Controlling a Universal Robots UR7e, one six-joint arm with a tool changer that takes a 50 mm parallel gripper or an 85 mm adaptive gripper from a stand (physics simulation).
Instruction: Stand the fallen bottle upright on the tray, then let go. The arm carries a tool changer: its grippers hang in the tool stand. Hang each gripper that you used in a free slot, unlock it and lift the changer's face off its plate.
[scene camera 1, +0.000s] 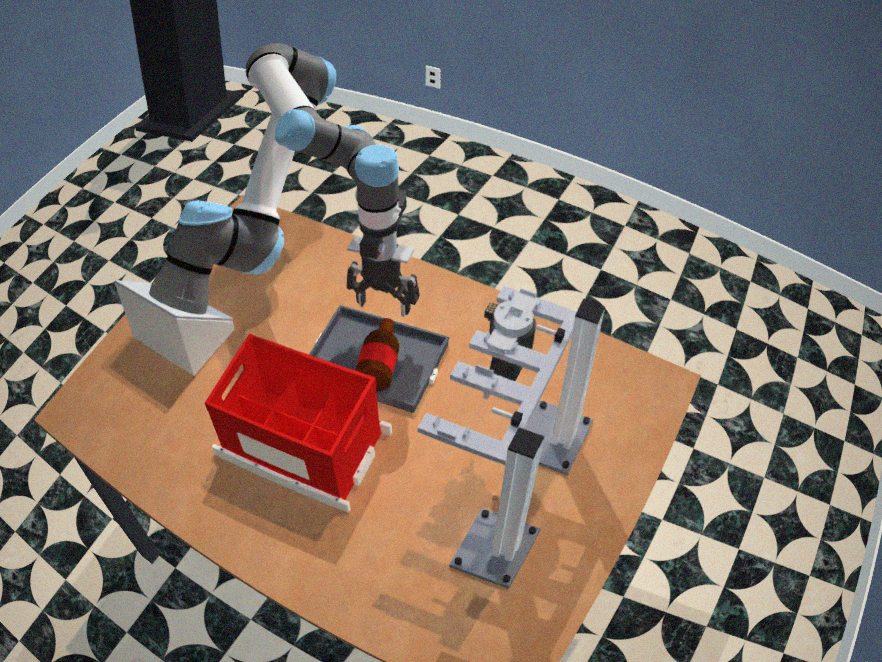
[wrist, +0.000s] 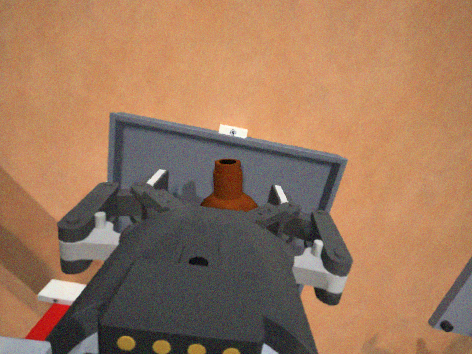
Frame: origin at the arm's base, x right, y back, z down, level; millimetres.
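Where they show: arm's base, origin of its link: (scene camera 1: 176, 302).
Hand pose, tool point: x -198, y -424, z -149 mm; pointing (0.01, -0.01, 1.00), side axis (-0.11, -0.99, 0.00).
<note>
Things, the pixels of their centre, and the offset from my tool point. "pt": a spot on its surface instead.
- brown bottle with a red label, middle of its body: (wrist: 228, 229) (scene camera 1: 380, 350) dy -24, dx +67, dz +227 mm
- red divided crate, middle of its body: (scene camera 1: 293, 419) dy +30, dx +324, dz +181 mm
- stand's front post, a spot on its surface: (scene camera 1: 516, 498) pt dy -435, dx +401, dz +21 mm
The brown bottle with a red label (scene camera 1: 378, 356) (wrist: 228, 185) lies on its side on the grey tray (scene camera 1: 421, 356) (wrist: 165, 150). Its neck points to the tray's back edge; in the wrist view its body is hidden behind the gripper. My gripper (scene camera 1: 384, 307) (wrist: 220, 186), the adaptive one on the arm, is open and empty. It hangs above the back of the tray, apart from the bottle, and in the wrist view its fingertips show on either side of the neck. The tool stand (scene camera 1: 580, 377) (wrist: 455, 305) is to the right, with a second gripper (scene camera 1: 507, 366) hanging in its back slot.
A red divided crate (scene camera 1: 324, 470) (wrist: 47, 320) stands in front of the tray, with white strips (scene camera 1: 277, 478) along its base. The stand's empty fork arms (scene camera 1: 498, 386) reach out toward the tray side. The stand's front post (scene camera 1: 516, 498) rises from a bolted plate.
</note>
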